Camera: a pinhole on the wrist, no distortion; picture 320 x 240 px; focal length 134.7 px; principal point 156.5 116.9 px. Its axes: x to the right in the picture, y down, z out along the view. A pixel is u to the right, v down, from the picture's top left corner.
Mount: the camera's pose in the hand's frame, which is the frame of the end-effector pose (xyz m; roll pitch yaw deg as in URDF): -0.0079 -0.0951 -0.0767 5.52 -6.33 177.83
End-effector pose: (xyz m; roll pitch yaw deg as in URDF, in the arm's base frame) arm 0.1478 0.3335 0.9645 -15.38 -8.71 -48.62
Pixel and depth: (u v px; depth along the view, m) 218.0 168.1 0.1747
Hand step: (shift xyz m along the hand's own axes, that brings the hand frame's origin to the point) -0.0691 -0.1421 0.1113
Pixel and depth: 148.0 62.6 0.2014
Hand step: 0.0297 0.0037 0.1134
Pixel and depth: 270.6 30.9 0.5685
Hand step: -0.4119 0.3365 0.5041
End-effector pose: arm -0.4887 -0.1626 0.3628 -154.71 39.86 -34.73
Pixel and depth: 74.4 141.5 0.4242
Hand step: 0.2949 -0.1429 0.3219
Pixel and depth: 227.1 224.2 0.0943
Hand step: -0.0483 -0.1593 0.0292
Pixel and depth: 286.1 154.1 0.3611
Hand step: -0.3147 -0.1480 0.3284
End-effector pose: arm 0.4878 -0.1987 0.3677 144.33 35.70 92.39
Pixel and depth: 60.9 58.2 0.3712
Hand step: 0.3002 0.0901 0.2460
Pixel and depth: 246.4 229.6 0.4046
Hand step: -0.2394 -0.3846 0.3857
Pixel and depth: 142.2 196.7 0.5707
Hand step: 0.1078 -0.3813 0.5135
